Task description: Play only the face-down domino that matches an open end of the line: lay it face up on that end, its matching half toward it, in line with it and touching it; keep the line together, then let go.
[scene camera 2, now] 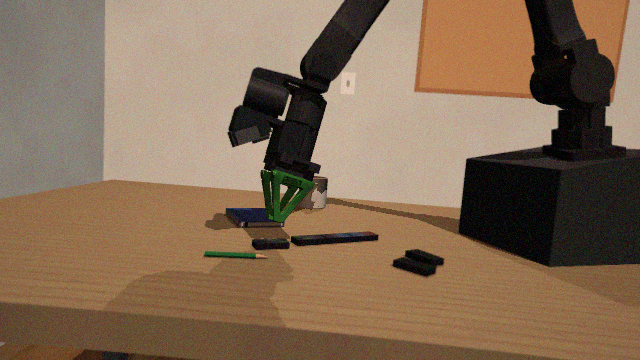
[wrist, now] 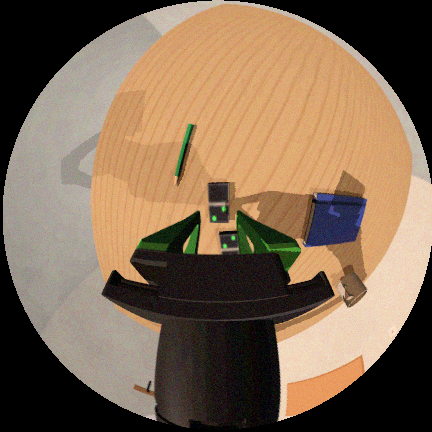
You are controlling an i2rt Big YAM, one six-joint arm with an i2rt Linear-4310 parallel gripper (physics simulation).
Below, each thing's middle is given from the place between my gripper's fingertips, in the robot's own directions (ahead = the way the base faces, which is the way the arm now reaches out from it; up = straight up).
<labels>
My gripper is now 4 cm above the black domino (wrist: 218, 192).
</labels>
